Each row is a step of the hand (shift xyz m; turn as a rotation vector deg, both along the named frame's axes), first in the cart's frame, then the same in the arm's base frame.
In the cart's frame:
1: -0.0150 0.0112 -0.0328 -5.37 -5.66 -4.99
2: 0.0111 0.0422 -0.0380 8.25 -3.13 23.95
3: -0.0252 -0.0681 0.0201 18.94 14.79 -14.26
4: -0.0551 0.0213 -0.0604 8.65 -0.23 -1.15
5: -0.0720 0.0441 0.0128 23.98 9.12 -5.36
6: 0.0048 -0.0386 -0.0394 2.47 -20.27 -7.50
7: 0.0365 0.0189 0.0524 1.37 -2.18 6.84
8: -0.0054 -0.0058 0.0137 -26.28 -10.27 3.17
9: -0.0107 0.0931 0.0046 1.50 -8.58 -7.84
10: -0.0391 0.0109 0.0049 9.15 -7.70 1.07
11: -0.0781 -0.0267 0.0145 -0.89 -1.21 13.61
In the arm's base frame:
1: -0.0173 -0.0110 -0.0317 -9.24 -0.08 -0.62
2: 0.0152 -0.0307 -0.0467 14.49 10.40 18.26
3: -0.0491 0.0262 0.0508 13.28 -22.19 -10.59
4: -0.0469 -0.0005 -0.0703 4.12 -7.02 3.17
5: -0.0048 0.0642 -0.0561 16.79 -20.12 0.37
6: -0.0425 -0.0340 0.0102 -15.77 -8.68 12.21
7: 0.0591 0.0117 0.0284 2.74 3.57 5.76
8: 0.0000 0.0129 0.0092 -19.93 20.16 -1.61
9: 0.0579 0.0188 -0.0714 -8.75 -7.23 2.92
10: -0.0122 0.0323 -0.0218 0.56 -6.47 10.10
11: -0.0542 0.0638 -0.0050 5.49 9.95 7.63

